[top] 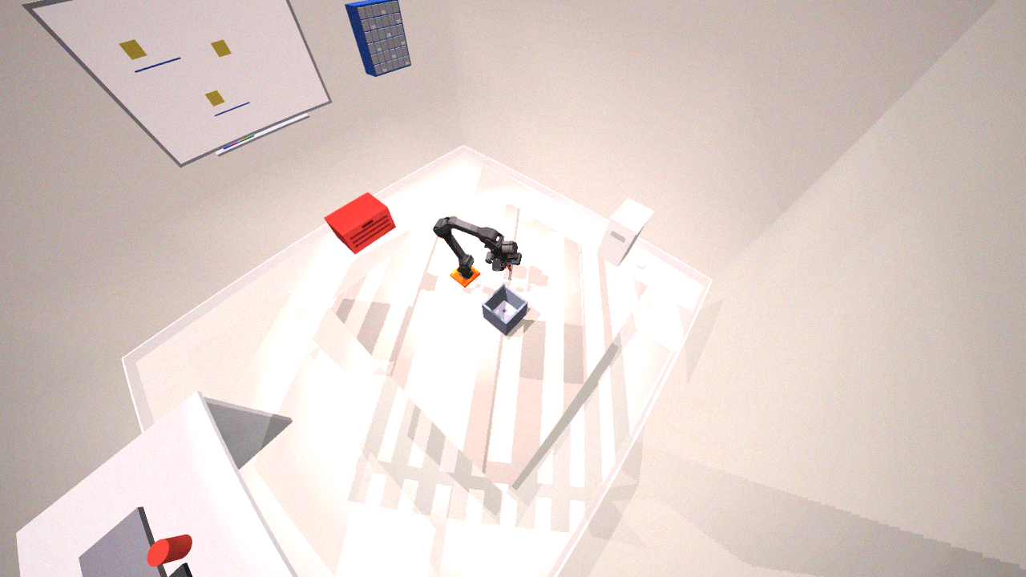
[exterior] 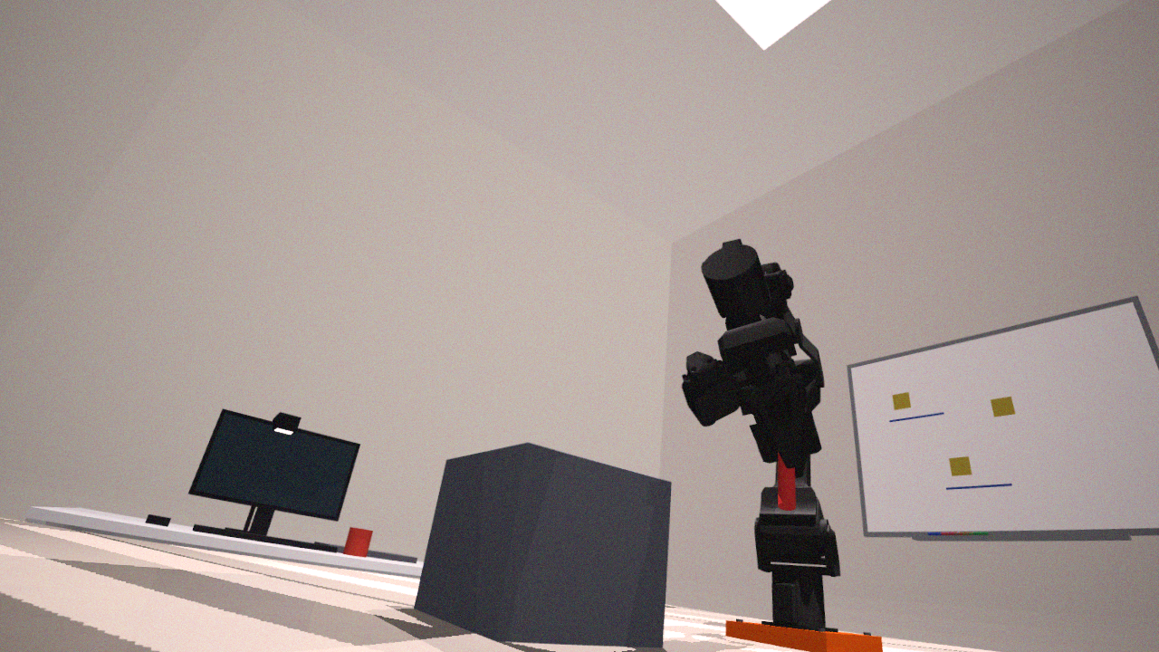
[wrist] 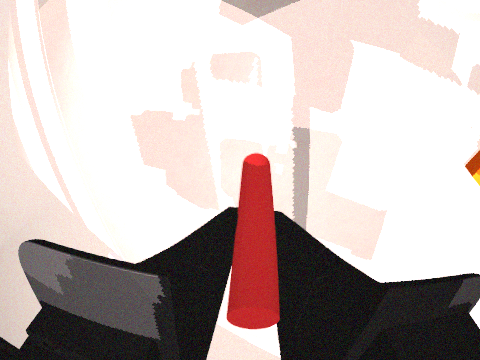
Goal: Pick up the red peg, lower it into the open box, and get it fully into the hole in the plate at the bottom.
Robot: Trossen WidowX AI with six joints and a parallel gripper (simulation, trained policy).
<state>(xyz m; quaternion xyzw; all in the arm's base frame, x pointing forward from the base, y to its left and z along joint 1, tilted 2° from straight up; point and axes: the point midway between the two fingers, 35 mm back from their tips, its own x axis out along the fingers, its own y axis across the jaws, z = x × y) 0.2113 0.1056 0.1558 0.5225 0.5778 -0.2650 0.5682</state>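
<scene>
Now: the plate 12 cm ahead of my gripper tip, 19 cm to the right of it and 10 cm below it. The rest, counted from my gripper tip: red peg: 1 cm to the right, 1 cm above.
</scene>
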